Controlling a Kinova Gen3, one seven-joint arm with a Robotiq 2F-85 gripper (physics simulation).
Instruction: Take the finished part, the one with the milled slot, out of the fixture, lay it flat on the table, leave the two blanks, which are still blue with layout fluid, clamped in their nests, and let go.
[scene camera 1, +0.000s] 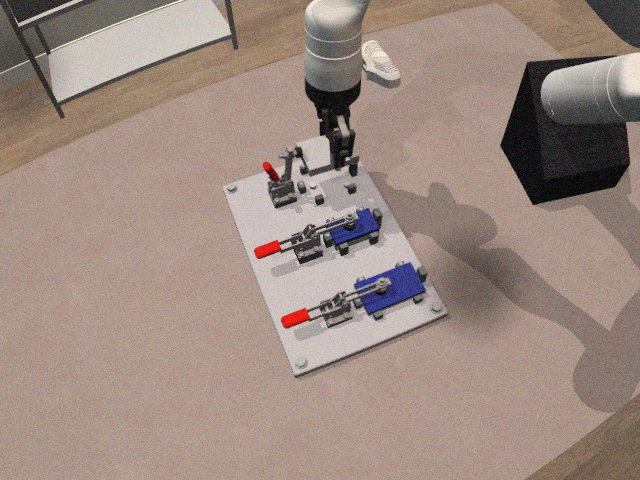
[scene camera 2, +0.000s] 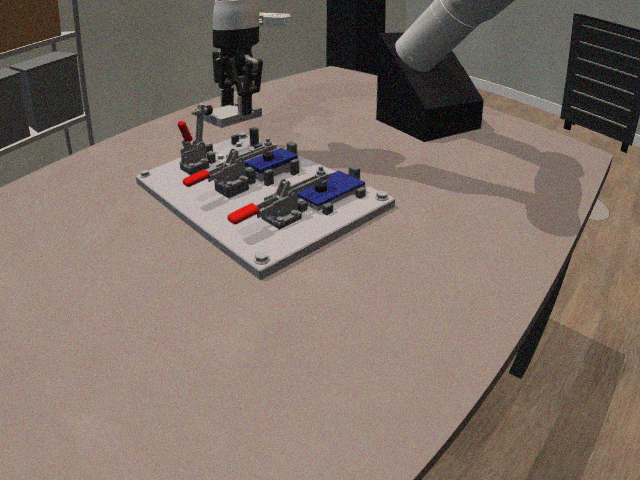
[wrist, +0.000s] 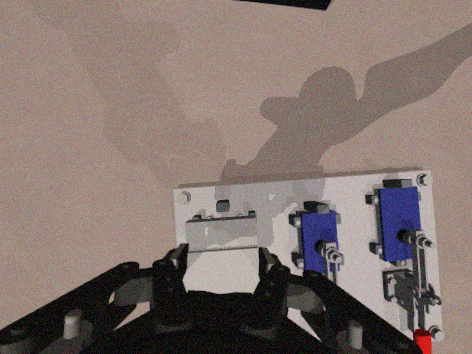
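Seen in the pictures: gripper, between the fingertips: (scene camera 1: 332, 150) (scene camera 2: 235, 112) (wrist: 223, 256); arm's base, origin of its link: (scene camera 1: 563, 97) (scene camera 2: 414, 54).
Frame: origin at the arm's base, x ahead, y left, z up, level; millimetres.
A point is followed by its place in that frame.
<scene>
The finished part (scene camera 1: 314, 149) {y -71, x 410, z -62 mm} (scene camera 2: 223, 114) {y -53, x 414, z -62 mm} (wrist: 221, 272) {y -67, x 394, z -62 mm} is a pale grey block with an edge line across its top in the wrist view; the slot is not clear. My gripper (scene camera 1: 340, 162) {y -65, x 384, z -69 mm} (scene camera 2: 235, 106) {y -65, x 384, z -69 mm} (wrist: 223, 256) {y -65, x 384, z -69 mm} points down, shut on its two sides, and holds it roughly level above its nest, clear of the fixture plate (scene camera 1: 289, 338) {y 174, x 533, z -143 mm} (scene camera 2: 310, 235) {y 211, x 457, z -143 mm} (wrist: 360, 300) {y 109, x 480, z -143 mm}. The middle blue blank (scene camera 1: 360, 234) {y 64, x 387, z -118 mm} (scene camera 2: 281, 159) {y 59, x 384, z -117 mm} (wrist: 311, 227) {y 34, x 374, z -117 mm} and the end blue blank (scene camera 1: 405, 284) {y 159, x 355, z -127 mm} (scene camera 2: 343, 184) {y 163, x 358, z -127 mm} (wrist: 395, 210) {y 147, x 360, z -127 mm} sit in their nests under lowered clamps.
The clamp at the held part's nest is open, its red handle (scene camera 1: 270, 171) {y -52, x 485, z -62 mm} (scene camera 2: 184, 130) {y -53, x 487, z -68 mm} and arm standing up. Small dark posts rise around the nests. The red handles of the lowered clamps (scene camera 1: 267, 249) {y 54, x 524, z -97 mm} (scene camera 1: 295, 317) {y 162, x 518, z -107 mm} reach across the plate. The black robot base (scene camera 1: 527, 155) {y 27, x 64, z -97 mm} (scene camera 2: 423, 113) {y 81, x 70, z -100 mm} stands on the table.
</scene>
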